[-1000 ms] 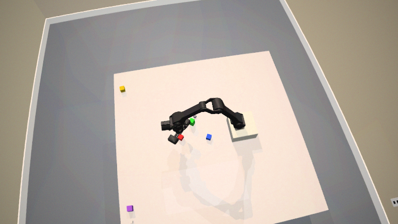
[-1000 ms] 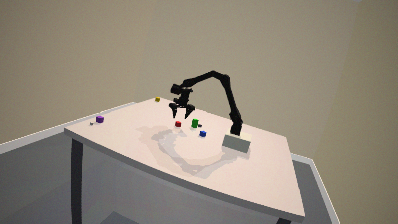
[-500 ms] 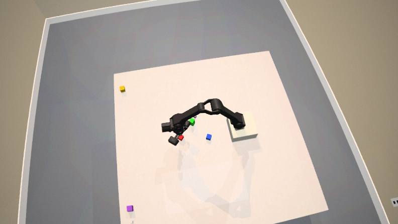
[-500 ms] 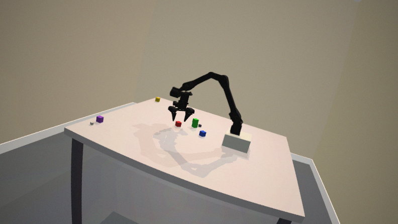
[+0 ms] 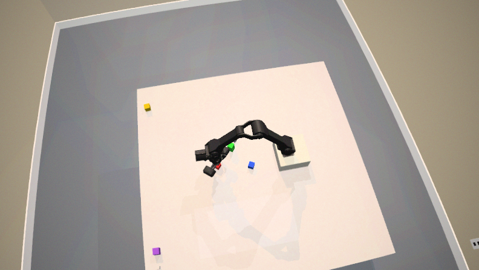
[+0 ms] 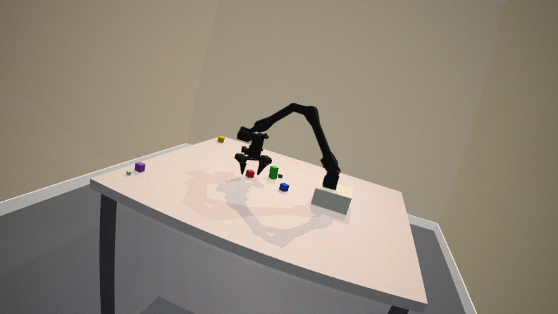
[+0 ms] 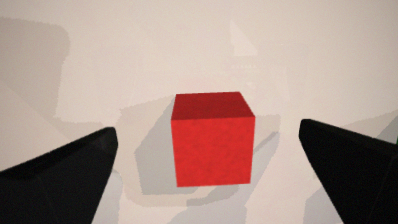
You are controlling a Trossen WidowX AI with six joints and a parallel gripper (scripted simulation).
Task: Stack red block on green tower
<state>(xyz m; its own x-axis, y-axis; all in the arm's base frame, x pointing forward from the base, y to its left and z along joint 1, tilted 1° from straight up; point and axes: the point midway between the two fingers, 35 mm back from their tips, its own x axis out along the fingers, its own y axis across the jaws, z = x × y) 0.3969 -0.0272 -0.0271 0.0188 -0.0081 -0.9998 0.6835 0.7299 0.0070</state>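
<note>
Right now the red block is right at my gripper tip. Round my gripper tip: grey cube: 13 cm behind, 14 cm to the right; purple block: 40 cm ahead, 40 cm to the left, 1 cm above; blue block: 19 cm behind, 4 cm to the left.
</note>
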